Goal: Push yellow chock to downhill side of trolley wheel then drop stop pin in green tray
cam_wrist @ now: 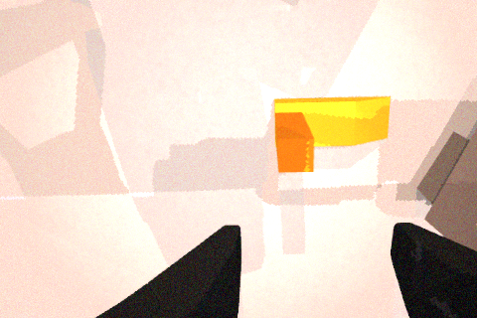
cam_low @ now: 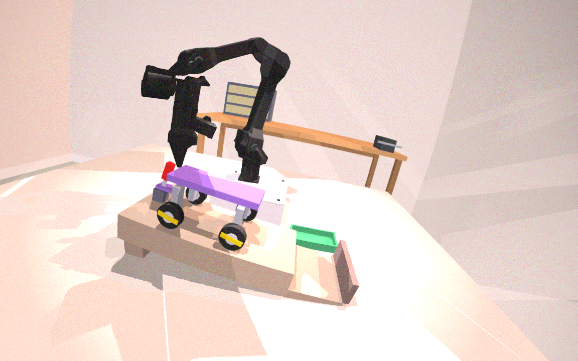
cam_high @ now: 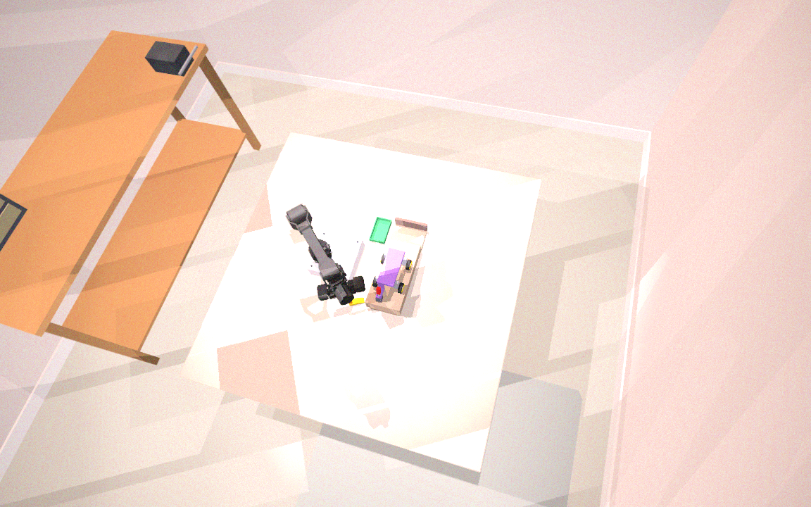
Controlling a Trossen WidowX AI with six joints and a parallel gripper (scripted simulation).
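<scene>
My gripper tip is now 20 mm short of the yellow chock, 10 mm to the right of it and 100 mm above it. Round my gripper tip: tan ramp 170 mm ahead, 140 mm to the left, 80 mm below; then trolley 170 mm ahead, 130 mm to the left, 10 mm below; then red-headed stop pin 140 mm ahead, 30 mm to the left, 10 mm above.
</scene>
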